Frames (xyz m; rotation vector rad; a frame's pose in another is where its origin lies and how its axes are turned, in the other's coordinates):
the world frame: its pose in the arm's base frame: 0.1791 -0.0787 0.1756 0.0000 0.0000 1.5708
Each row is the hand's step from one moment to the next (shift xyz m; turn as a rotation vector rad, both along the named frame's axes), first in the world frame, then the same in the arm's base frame.
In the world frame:
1: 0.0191 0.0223 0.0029 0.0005 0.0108 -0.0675
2: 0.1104 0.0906 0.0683 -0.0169 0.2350 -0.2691
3: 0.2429 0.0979 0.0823 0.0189 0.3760 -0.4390
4: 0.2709 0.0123 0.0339 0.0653 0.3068 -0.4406
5: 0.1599 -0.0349 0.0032 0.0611 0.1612 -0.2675
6: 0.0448 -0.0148 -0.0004 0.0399 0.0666 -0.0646
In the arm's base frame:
1: -0.0223 0.0191 0.0029 -0.0108 0.0005 -0.0675
2: -0.0906 0.1104 0.0683 -0.2350 -0.0169 -0.2691
3: -0.0979 0.2429 0.0823 -0.3760 0.0189 -0.4390
4: -0.0123 0.2709 0.0339 -0.3068 0.0653 -0.4406
5: 0.0349 0.1599 0.0032 -0.1612 0.0611 -0.2675
6: 0.0148 0.0448 -0.0004 -0.0666 0.0399 -0.0646

